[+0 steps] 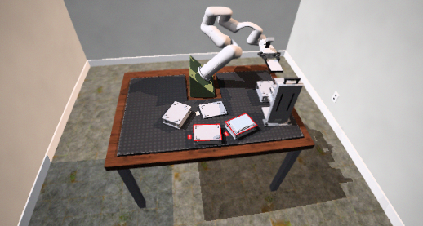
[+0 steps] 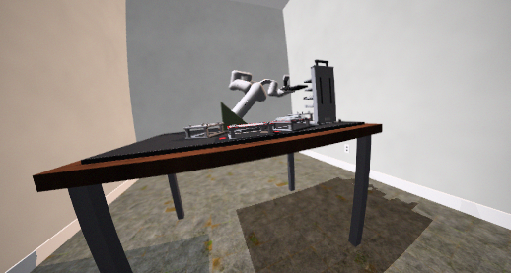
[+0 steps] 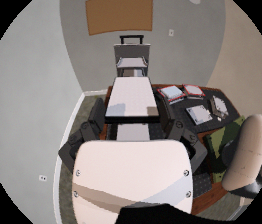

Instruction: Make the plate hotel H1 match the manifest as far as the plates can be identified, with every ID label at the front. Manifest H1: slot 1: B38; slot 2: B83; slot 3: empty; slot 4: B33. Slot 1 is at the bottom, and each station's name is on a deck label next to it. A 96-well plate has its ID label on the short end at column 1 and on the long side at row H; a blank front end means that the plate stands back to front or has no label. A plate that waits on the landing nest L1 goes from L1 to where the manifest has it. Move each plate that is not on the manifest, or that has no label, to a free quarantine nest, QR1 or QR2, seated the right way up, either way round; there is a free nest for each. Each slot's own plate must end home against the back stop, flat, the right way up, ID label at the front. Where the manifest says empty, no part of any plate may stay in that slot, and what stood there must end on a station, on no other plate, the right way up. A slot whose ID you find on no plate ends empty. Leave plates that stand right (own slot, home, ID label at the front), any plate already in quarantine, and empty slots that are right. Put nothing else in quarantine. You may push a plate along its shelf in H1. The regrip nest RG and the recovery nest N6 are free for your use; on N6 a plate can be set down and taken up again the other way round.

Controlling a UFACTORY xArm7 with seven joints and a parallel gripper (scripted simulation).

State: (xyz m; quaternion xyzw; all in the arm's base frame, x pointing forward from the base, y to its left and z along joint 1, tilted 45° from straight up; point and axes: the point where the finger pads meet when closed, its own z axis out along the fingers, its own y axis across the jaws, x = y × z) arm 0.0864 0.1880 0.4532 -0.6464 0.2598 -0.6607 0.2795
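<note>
The plate lies 50 mm ahead of my hand and 20 mm below it. Also, from my hand: H1 deck label 270 mm below, 180 mm ahead, 100 mm to the left; then QR1 deck label 410 mm ahead, 340 mm to the right, 270 mm below.
</note>
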